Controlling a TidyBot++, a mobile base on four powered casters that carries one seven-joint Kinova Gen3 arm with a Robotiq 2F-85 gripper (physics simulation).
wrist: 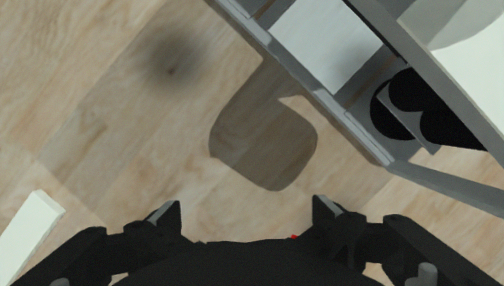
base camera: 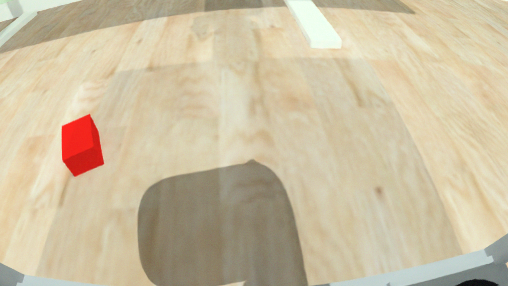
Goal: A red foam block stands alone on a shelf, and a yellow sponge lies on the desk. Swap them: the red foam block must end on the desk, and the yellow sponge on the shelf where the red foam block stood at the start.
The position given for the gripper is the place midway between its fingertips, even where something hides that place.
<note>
In view: the gripper (wrist: 246, 212) and a red foam block (base camera: 81, 150).
</note>
